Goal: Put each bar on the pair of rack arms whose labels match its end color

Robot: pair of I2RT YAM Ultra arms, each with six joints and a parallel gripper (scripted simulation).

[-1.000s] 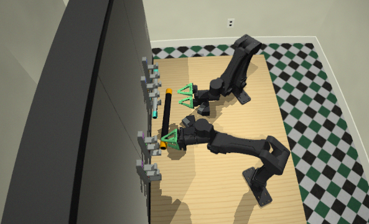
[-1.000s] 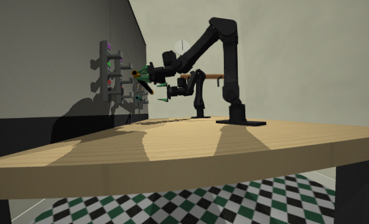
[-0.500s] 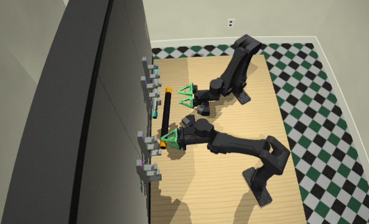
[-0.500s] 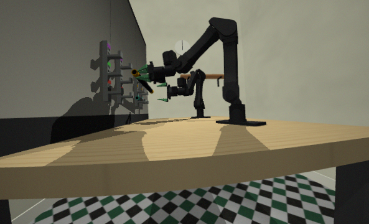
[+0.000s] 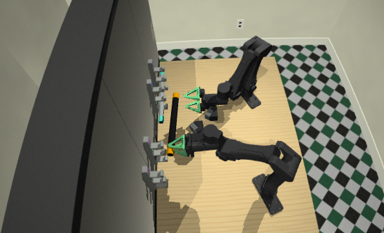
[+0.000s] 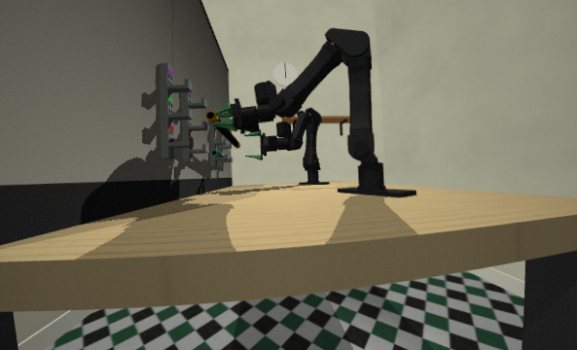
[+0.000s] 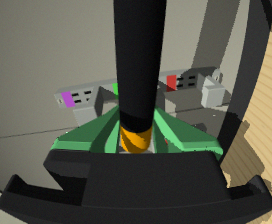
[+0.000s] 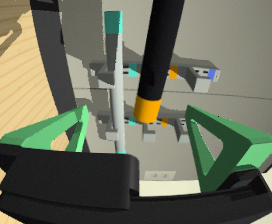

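Right now the pale bar is 12 cm ahead of my right hand, 8 cm to the right of it and 4 cm below it. The rest, counted from my right hand: black bar 13 cm to the left, 6 cm ahead, 3 cm above.
Now: left hand 1 cm past the black bar, 13 cm to the left of it and 2 cm above it. The rest, counted from my left hand: pale bar: 5 cm ahead, 33 cm to the right, 9 cm below.
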